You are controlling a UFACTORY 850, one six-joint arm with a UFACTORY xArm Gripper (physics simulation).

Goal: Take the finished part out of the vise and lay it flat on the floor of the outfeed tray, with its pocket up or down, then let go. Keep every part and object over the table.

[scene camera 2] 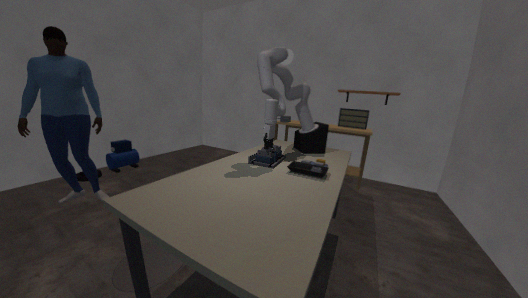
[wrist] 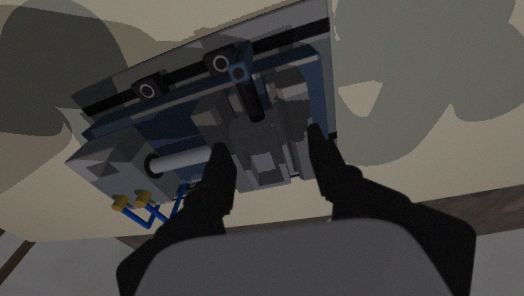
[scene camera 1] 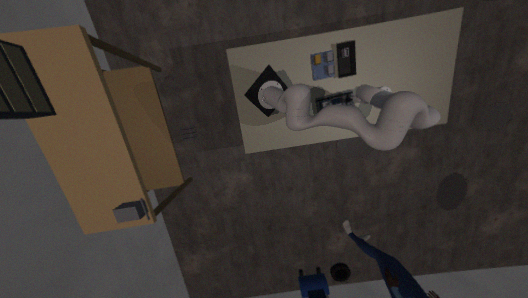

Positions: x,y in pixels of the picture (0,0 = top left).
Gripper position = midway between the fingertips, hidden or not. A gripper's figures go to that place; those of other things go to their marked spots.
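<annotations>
There's a dark rod (wrist: pixel 247 90) that's 0.13 m from the lens. My gripper (wrist: pixel 268 148) is 0.13 m from the lens too.
</annotations>
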